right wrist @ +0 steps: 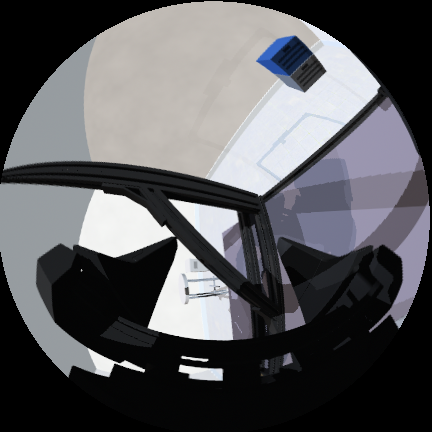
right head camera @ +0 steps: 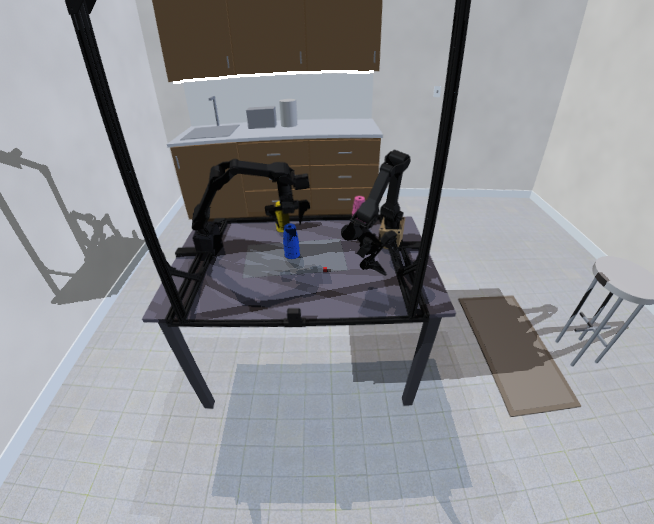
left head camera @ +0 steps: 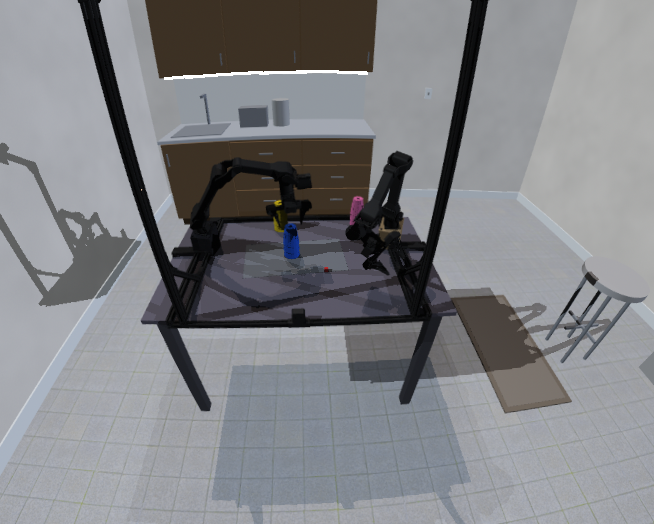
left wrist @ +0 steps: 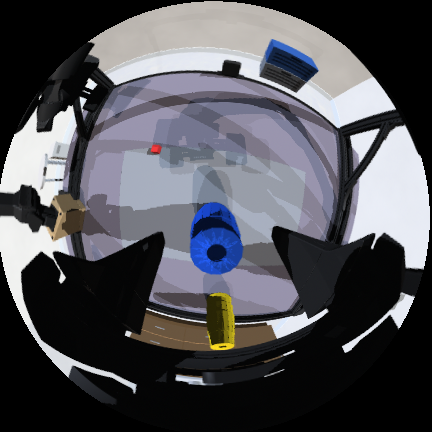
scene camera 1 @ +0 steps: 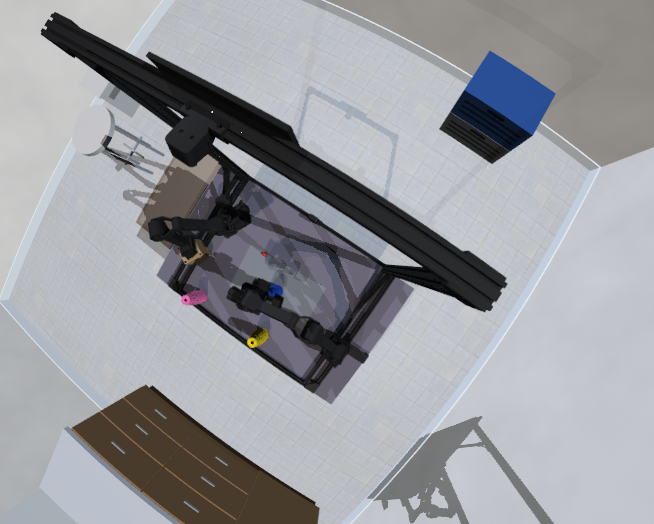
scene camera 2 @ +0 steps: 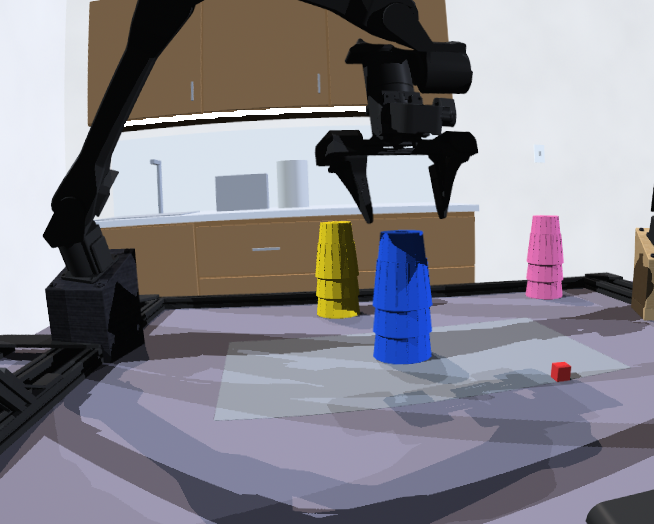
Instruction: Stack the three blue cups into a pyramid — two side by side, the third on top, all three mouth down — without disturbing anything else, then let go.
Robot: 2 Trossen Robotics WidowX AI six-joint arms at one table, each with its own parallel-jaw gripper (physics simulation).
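Frame: origin at the left arm's base, x ahead, y left, z up, level; centimetres.
Seen in the pictures: left gripper, fingertip midpoint: (right head camera: 289, 226) (left head camera: 290, 226) (left wrist: 219, 234) (scene camera 1: 268, 291) (scene camera 2: 407, 220); right gripper, fingertip midpoint: (right wrist: 228, 242) (right head camera: 393, 267) (left head camera: 396, 267) (scene camera 1: 234, 195); left arm's base, link origin: (right head camera: 205, 229) (left head camera: 203, 229) (scene camera 1: 334, 353) (scene camera 2: 90, 268); right arm's base, link origin: (right head camera: 392, 223) (left head camera: 391, 223) (left wrist: 51, 217) (scene camera 1: 189, 251).
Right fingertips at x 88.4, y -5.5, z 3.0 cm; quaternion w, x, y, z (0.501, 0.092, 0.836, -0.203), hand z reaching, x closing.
Pixels of each thing's top centre, then the offset from my right fingertips to it. Level surfaces: height alone.
- pale mat, surface height: dz -14.7 cm
- yellow cup stack, top centre: (scene camera 2: 334, 222) (left wrist: 223, 345) (scene camera 1: 252, 342) (left head camera: 278, 203) (right head camera: 280, 203) dx -62.0, dy +33.8, dz +0.4 cm
- pink stack, top centre: (scene camera 2: 545, 215) (right head camera: 359, 197) (left head camera: 358, 198) (scene camera 1: 185, 300) dx -25.8, dy +51.8, dz +0.4 cm
- small red cube, top centre: (scene camera 2: 561, 364) (left wrist: 154, 147) dx -29.3, dy +7.7, dz -13.2 cm
The three blue cups (left head camera: 291, 245) (right head camera: 291, 245) (scene camera 1: 275, 290) (scene camera 2: 402, 305) (left wrist: 216, 245) are nested in one upright stack, mouth down, on the pale mat (scene camera 2: 272, 387) (left wrist: 145, 190). My left gripper (scene camera 2: 406, 219) (left wrist: 219, 234) is open and points down, its fingertips slightly above the top of the blue stack in scene camera 2, one to each side. Nothing is between its fingers. My right gripper (left head camera: 377, 268) (right wrist: 228, 242) is open and empty, near the right side of the table in the left head camera. The lower blue cups show as rims beneath the top one.
A yellow cup stack (scene camera 1: 257, 337) (scene camera 2: 336, 267) (left wrist: 220, 320) stands behind the blue one in scene camera 2. A pink stack (scene camera 1: 194, 297) (scene camera 2: 544, 256) stands at the back right. A small red cube (scene camera 2: 561, 371) (left wrist: 156, 149) lies near the mat's edge. A wooden block (left wrist: 67, 216) is by the right arm's base.
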